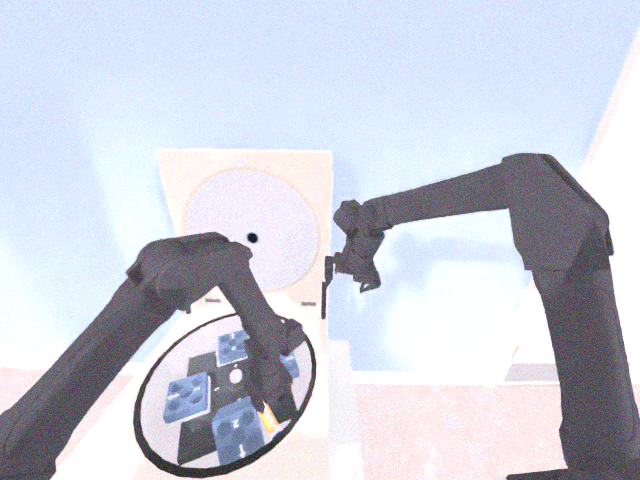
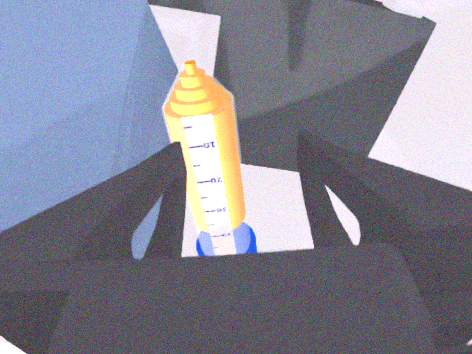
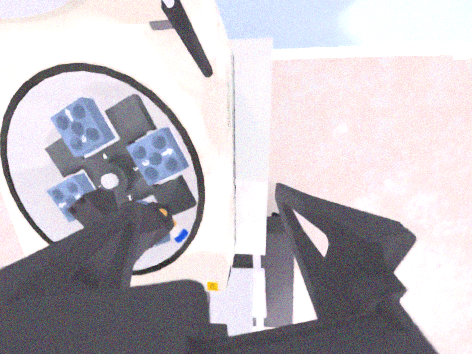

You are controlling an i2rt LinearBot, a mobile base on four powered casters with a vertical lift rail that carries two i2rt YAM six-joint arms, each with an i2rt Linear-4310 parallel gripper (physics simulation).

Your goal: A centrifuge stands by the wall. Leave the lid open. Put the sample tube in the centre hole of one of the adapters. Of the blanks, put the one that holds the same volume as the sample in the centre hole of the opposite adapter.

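Places are measured from the left arm's base along level axes (x ahead, y left, z up), in metres.
Where they show: left gripper, fingertip midpoint: [image 1: 270,406] [image 2: 240,149] [image 3: 162,212]; right gripper, fingertip midpoint: [image 1: 343,288] [image 3: 208,198].
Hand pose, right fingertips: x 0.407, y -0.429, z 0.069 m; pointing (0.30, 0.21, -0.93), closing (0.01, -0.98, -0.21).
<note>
Each offset is from my right fingertips to the top centre of the thing. "spot": to the spot under its first point.
The centrifuge [image 1: 312,418] [image 3: 215,150] has its lid @[spot: dz +0.174, dx +0.203, dy +0.171 m] [image 1: 284,206] open. Blue adapters @[dz -0.264, dx -0.102, dy +0.427 m] [image 1: 187,396] @[dz -0.264, dx +0.065, dy +0.351 m] [image 1: 232,347] @[dz -0.264, dx -0.011, dy +0.183 m] [image 3: 159,156] [image 3: 84,125] sit on its rotor; their holes that show look empty. A tube of orange liquid @[dz -0.259, dx -0.168, dy +0.192 m] [image 1: 268,418] [image 2: 212,165] with a blue cap lies in the bowl beside the adapter marked 2 @[dz -0.206, dx -0.182, dy +0.263 m] [image 1: 237,428]. Its liquid ends near the 40 mark. My left gripper [image 1: 264,407] [image 2: 240,149] is partly open, with the tube between its fingers, close to one finger and not gripped. My right gripper [image 1: 345,283] [image 3: 208,198] is open and empty, beside the centrifuge. Blanks do not show.
The black bowl rim [image 1: 138,408] [image 3: 200,200] rings the rotor and my left gripper reaches inside it. A lid strut @[spot: dz -0.145, dx +0.140, dy +0.038 m] [image 1: 324,299] [image 3: 189,42] stands close to my right gripper. A pale block @[spot: dz -0.486, dx +0.024, dy -0.028 m] [image 1: 341,392] [image 3: 251,150] runs along the centrifuge's side. A yellow label @[spot: dz -0.229, dx -0.318, dy +0.085 m] [image 3: 212,286] marks the housing.
</note>
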